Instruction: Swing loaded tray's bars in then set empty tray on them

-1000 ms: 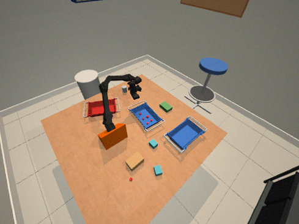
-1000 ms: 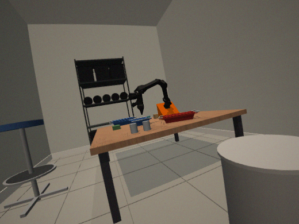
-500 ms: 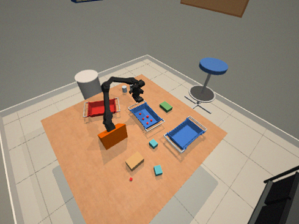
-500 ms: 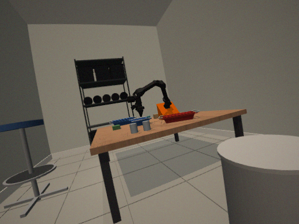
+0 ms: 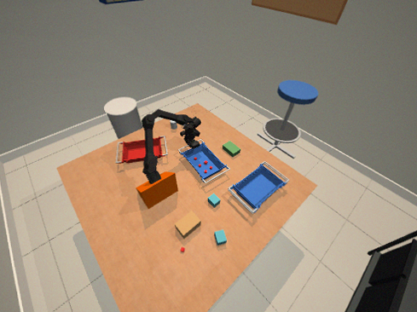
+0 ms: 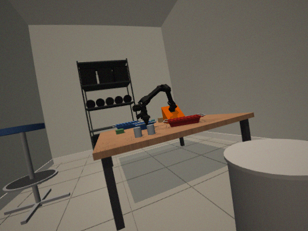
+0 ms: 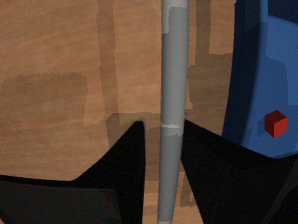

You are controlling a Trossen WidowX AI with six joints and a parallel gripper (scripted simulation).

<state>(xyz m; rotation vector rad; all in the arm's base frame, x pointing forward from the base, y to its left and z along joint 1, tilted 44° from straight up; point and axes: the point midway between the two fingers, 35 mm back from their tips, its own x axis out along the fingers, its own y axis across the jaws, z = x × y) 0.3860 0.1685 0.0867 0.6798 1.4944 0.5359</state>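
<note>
The red tray is 300 mm behind my gripper tip, 190 mm to the left of it and 10 mm above it. Also, from my gripper tip: green block (250 mm ahead, 200 mm to the right, 20 mm below); then tan block (370 mm behind, 470 mm to the right, 10 mm below); then small red cube (470 mm behind, 560 mm to the right, 30 mm below).
</note>
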